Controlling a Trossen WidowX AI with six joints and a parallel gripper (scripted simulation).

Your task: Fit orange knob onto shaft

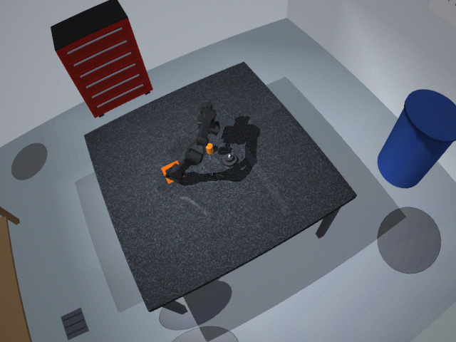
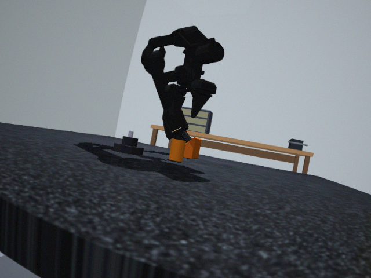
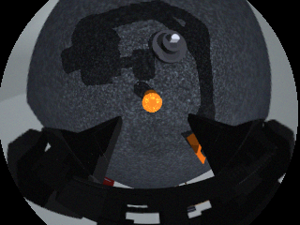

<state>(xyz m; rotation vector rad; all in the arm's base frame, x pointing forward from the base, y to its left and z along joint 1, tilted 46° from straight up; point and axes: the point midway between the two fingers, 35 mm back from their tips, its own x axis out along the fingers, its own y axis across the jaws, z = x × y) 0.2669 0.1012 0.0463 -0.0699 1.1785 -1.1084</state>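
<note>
Now: the orange knob 80 mm below my gripper tip. Round my gripper tip: round black pedestal: 70 mm ahead, 120 mm to the right, 100 mm below.
</note>
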